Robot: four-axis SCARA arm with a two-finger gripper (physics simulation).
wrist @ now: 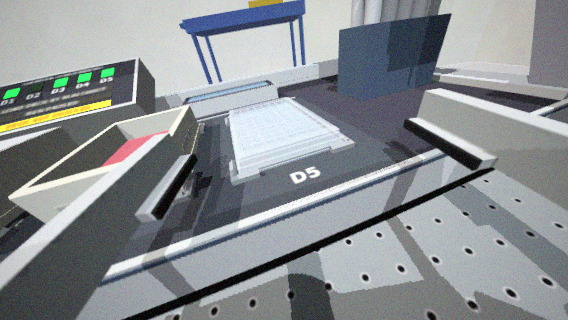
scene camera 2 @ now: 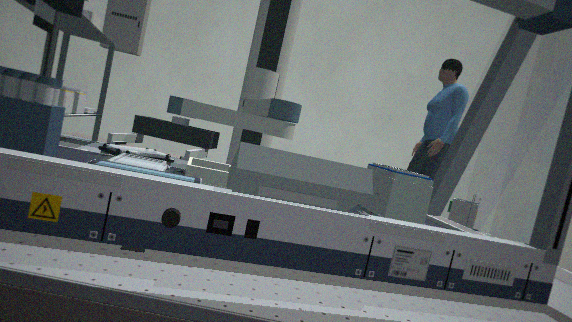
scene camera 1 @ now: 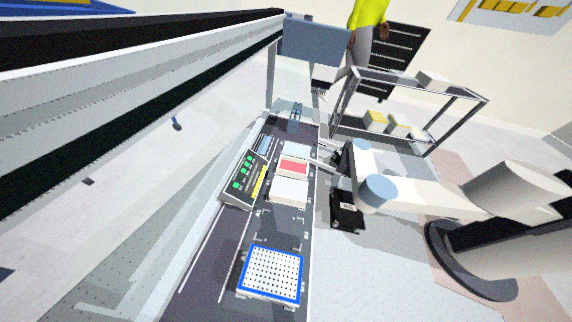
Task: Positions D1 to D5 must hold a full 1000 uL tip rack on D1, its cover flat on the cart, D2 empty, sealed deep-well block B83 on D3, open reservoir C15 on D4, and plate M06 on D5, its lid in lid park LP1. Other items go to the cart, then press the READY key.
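Places are measured from the arm's base along level axes (x ahead, y left, z up), in millimetres.
Pixels of known places: gripper, fingertip midpoint: [wrist: 297, 127] [scene camera 2: 148, 147] [scene camera 1: 314, 149]; arm's base at its link origin: [scene camera 1: 463, 254].
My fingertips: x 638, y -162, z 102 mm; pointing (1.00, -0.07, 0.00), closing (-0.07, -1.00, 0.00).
For each thing: its middle in the pictures, then the offset to it from my fingertips. "*": a spot on its surface instead.
- clear plate at the middle of its body: [wrist: 272, 124] [scene camera 1: 296, 149] dz -26, dx +76, dy +14 mm
- reservoir at the middle of its body: [wrist: 141, 150] [scene camera 2: 209, 173] [scene camera 1: 292, 167] dz -17, dx +54, dy +135 mm
- white block at the middle of its body: [scene camera 1: 288, 191] dz -9, dx +28, dy +257 mm
- console at a spot on its surface: [wrist: 70, 92] * dz +34, dx +170, dy +266 mm
- black RG block at the middle of its body: [scene camera 1: 345, 209] dz -62, dx -193, dy +200 mm
My gripper [scene camera 1: 316, 152] [scene camera 2: 156, 146] [wrist: 297, 127] is open and empty, its fingers wide apart near the front edge by D5, higher than the plate. The clear plate [scene camera 1: 296, 149] [scene camera 2: 142, 161] [wrist: 285, 130] sits in D5; a clear layer on top looks like its lid. The reservoir [scene camera 1: 293, 167] [scene camera 2: 210, 171] [wrist: 185, 135] with red liquid stands open on D4, partly behind the left finger in the wrist view. The white block [scene camera 1: 289, 191] is on D3. Position D2 [scene camera 1: 282, 226] is empty. The blue-edged tip rack [scene camera 1: 272, 272] [scene camera 2: 402, 192] on D1 is uncovered and looks full.
A console [scene camera 1: 243, 180] [wrist: 70, 92] stands behind the positions; its D2 lamp is dark. A black RG block [scene camera 1: 346, 212] sits before the deck. A blue tube holder [scene camera 2: 27, 122] [wrist: 390, 60] stands beyond D5. The cart [scene camera 1: 355, 73] carries boxes; the cover there is unclear.
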